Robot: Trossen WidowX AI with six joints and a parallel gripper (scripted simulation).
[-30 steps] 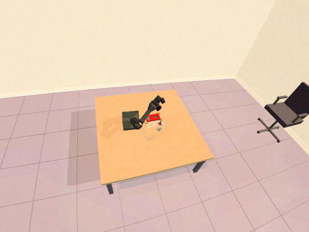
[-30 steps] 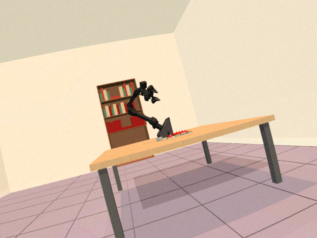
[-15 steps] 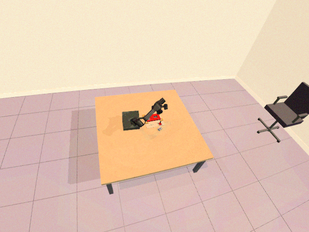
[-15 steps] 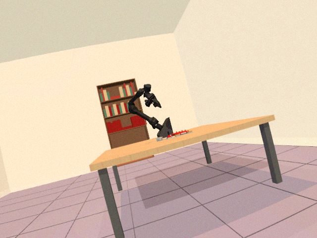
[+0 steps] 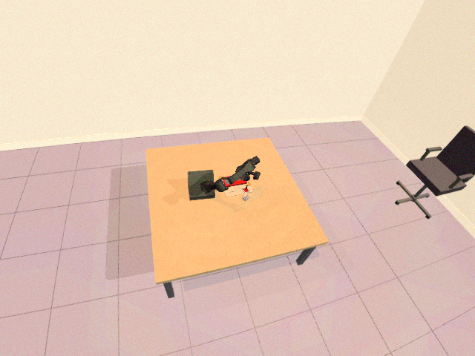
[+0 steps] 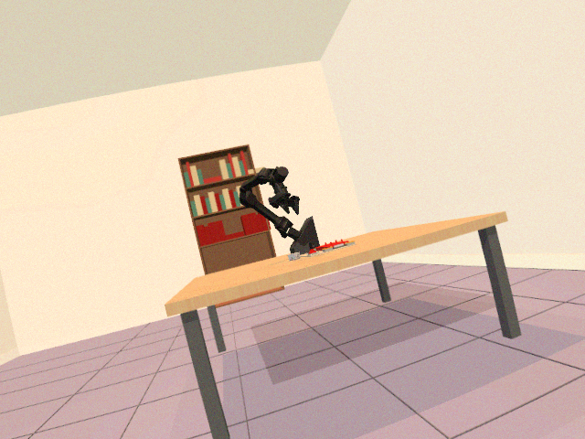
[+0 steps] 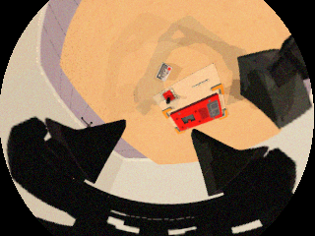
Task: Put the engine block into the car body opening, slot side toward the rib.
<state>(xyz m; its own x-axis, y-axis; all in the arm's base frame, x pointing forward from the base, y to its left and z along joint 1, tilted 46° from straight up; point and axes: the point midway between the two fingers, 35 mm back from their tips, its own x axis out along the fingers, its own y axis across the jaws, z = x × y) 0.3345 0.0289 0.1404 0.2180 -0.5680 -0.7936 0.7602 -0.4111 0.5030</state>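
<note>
The grey engine block lies 200 mm below my gripper tip, 50 mm to the right of it and 10 mm behind it. From my gripper tip the other things lie so: pale flat plate (200 mm below, 130 mm to the left, 40 mm behind).
</note>
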